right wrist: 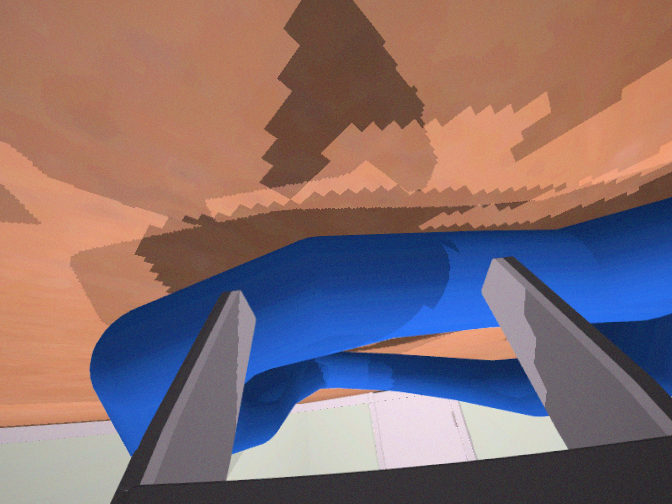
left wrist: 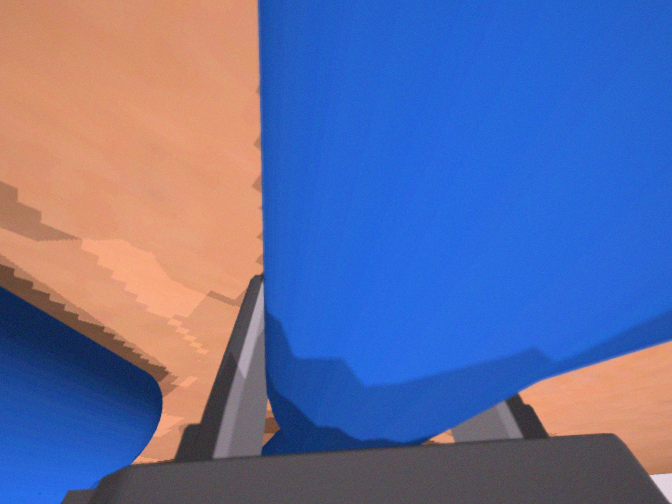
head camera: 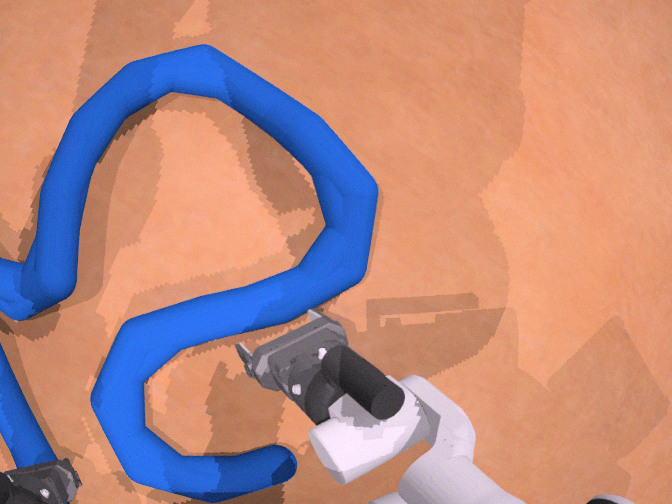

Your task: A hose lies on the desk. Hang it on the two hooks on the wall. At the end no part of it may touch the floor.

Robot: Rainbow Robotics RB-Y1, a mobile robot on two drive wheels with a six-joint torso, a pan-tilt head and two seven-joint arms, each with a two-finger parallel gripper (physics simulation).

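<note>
A thick blue hose snakes in loops over the orange-brown desk in the head view, with one free end at the bottom middle. My left gripper sits at the bottom left corner and is shut on the hose; in the left wrist view the hose fills the space between the fingers. My right gripper is open and empty, just beside the hose's lower curve. In the right wrist view its fingers frame the hose a short way ahead. The wall hooks are out of view.
The desk edge and a pale floor show below the hose in the right wrist view. Dark arm shadows lie on the desk to the right of the hose.
</note>
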